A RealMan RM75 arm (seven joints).
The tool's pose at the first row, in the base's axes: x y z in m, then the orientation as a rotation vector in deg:
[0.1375 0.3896 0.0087 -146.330 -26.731 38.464]
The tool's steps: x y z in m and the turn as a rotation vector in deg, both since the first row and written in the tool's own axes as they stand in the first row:
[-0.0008 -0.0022 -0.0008 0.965 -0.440 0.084]
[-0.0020 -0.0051 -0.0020 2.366 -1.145 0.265]
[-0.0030 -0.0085 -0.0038 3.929 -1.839 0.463]
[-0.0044 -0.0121 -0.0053 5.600 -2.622 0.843]
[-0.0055 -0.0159 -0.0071 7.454 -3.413 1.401]
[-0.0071 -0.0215 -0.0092 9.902 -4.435 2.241]
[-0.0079 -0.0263 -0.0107 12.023 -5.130 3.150]
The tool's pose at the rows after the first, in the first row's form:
[0.1368 0.3908 0.0107 -145.361 -26.340 39.132]
[0.1359 0.3923 0.0136 -143.955 -25.724 40.196]
[0.1353 0.3942 0.0171 -142.399 -25.013 41.242]
[0.1342 0.3961 0.0206 -140.779 -24.065 42.451]
[0.1335 0.3982 0.0243 -139.037 -22.828 43.714]
[0.1322 0.4015 0.0294 -136.755 -21.077 45.348]
[0.1313 0.4047 0.0333 -134.868 -19.298 46.551]

